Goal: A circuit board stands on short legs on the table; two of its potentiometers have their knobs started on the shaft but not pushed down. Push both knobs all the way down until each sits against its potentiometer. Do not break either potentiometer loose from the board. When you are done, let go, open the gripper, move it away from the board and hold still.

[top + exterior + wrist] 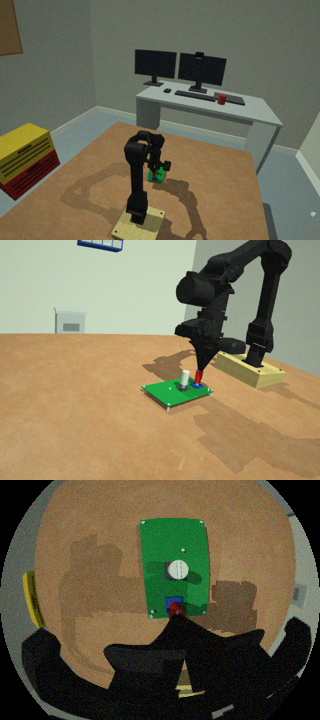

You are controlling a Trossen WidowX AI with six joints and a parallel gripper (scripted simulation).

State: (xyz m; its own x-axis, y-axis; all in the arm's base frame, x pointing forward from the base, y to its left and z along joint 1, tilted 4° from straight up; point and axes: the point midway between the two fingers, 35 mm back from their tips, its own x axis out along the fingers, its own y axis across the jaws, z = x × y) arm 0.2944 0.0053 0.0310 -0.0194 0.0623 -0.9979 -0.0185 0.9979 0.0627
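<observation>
Right now the white knob is 50 mm ahead of my gripper tip and 10 mm below it. Also, from my gripper tip: red knob (10 mm below).
</observation>
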